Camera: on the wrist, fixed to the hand. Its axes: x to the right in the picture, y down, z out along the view.
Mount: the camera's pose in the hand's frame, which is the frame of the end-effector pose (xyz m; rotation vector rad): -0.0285 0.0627 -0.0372 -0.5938 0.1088 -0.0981
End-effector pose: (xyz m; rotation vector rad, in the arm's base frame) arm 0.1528 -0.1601 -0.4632 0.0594 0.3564 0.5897
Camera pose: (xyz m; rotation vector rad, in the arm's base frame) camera 0.0845 -0.1255 -0.4794 -0.5591 0.2761 0.5831
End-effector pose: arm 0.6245 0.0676 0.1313 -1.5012 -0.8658 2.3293
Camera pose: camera 0.6774 0.0166 0.1043 -1.7171 -1.6579 1.9880
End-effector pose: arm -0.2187 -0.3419 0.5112 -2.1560 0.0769 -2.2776
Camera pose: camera -0.2562 -0.4023 0.4783 1.6965 -0.5557 1.9812
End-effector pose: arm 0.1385 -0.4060 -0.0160 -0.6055 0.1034 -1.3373
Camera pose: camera 0.1713 -0.3861 -0.0842 -1.0448 0.5800 -1.4371
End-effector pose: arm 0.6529 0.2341 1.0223 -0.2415 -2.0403 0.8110
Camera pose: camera 0.6909 0.2860 0.9777 -0.4979 -2.1247 0.1099
